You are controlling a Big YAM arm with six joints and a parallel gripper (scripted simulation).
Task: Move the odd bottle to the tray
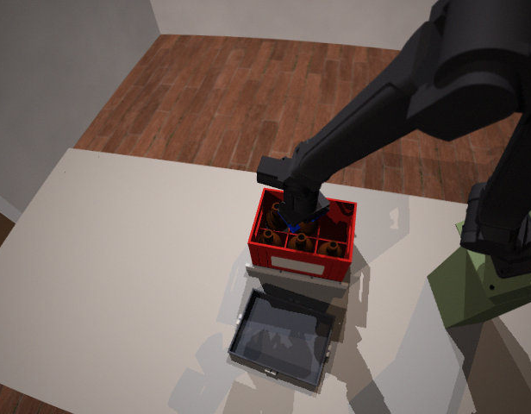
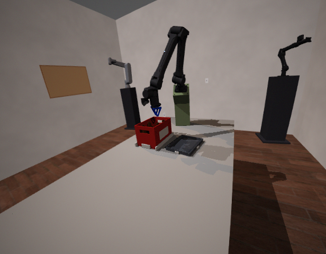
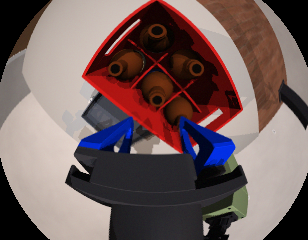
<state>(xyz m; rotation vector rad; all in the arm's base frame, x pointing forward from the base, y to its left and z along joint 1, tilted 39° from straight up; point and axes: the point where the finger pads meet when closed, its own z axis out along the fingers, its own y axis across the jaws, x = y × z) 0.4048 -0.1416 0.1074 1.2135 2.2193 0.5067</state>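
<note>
Right now the crate is 15 cm below my hand, 4 cm to the right of it and 1 cm behind it. Round my hand: dark grey tray (23 cm to the left, 22 cm below, 5 cm ahead); then brown bottle (15 cm below, 9 cm ahead, 1 cm to the right).
</note>
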